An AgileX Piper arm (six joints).
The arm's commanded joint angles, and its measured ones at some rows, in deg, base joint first. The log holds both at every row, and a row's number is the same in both.
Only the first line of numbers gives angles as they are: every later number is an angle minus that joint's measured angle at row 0.
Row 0, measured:
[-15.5, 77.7, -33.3, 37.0, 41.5, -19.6]
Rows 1 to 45, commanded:
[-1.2, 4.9, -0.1, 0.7, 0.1, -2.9]
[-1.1, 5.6, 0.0, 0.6, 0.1, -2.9]
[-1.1, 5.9, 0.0, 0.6, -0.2, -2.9]
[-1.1, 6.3, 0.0, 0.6, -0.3, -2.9]
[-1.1, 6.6, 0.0, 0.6, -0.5, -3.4]
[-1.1, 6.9, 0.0, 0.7, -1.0, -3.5]
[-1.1, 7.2, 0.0, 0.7, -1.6, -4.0]
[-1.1, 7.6, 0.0, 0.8, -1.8, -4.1]
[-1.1, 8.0, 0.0, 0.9, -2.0, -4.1]
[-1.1, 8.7, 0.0, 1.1, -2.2, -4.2]
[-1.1, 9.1, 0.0, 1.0, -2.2, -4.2]
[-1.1, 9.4, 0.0, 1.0, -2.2, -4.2]
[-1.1, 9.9, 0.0, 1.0, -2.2, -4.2]
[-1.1, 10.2, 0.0, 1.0, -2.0, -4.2]
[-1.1, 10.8, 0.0, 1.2, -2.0, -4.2]
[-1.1, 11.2, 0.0, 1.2, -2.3, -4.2]
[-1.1, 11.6, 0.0, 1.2, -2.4, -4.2]
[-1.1, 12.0, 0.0, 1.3, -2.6, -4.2]
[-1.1, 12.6, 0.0, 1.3, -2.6, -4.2]
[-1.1, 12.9, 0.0, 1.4, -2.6, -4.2]
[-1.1, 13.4, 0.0, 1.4, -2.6, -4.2]
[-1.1, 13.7, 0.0, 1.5, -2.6, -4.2]
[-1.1, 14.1, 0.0, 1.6, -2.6, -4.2]
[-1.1, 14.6, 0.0, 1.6, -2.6, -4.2]
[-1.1, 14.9, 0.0, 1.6, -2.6, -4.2]
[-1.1, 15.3, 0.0, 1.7, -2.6, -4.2]
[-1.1, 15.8, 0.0, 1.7, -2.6, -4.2]
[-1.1, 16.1, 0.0, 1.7, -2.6, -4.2]
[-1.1, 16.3, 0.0, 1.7, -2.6, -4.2]
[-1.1, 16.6, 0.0, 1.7, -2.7, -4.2]
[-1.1, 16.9, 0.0, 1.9, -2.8, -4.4]
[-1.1, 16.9, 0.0, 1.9, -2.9, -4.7]
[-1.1, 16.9, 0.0, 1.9, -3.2, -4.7]
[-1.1, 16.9, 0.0, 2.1, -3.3, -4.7]
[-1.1, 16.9, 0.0, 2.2, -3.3, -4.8]
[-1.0, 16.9, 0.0, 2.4, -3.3, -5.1]
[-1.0, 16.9, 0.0, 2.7, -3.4, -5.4]
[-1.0, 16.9, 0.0, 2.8, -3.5, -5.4]
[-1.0, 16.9, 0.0, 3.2, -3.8, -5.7]
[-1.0, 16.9, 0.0, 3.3, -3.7, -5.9]
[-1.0, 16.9, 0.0, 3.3, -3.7, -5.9]
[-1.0, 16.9, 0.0, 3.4, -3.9, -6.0]
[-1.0, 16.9, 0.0, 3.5, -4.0, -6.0]
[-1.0, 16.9, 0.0, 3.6, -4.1, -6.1]
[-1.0, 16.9, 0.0, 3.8, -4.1, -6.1]
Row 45, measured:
[-0.8, 16.8, -0.1, 3.2, -3.3, -5.2]
